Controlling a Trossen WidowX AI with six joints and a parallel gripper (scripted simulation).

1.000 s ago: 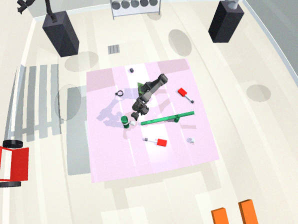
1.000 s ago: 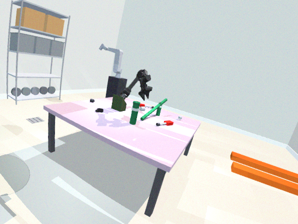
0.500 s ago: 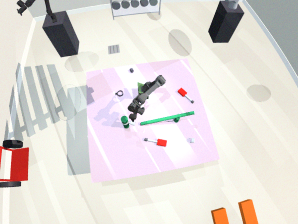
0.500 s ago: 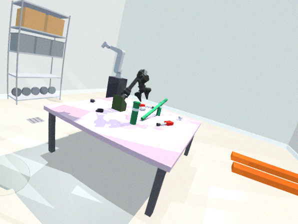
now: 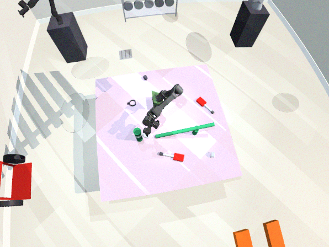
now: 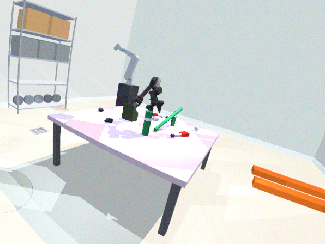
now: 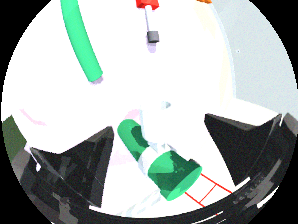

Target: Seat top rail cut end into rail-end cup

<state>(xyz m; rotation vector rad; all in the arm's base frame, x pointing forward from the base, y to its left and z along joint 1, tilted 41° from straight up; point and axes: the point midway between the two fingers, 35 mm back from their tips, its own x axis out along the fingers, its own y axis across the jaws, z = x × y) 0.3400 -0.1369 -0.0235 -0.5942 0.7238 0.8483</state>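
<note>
The white brace band lies 60 mm to the right of my gripper tip and 30 mm below it. The rest, counted from my gripper tip: small black part (690 mm behind, 150 mm below, 30 mm to the left); then short green post (440 mm to the left, 70 mm below, 10 mm behind).
</note>
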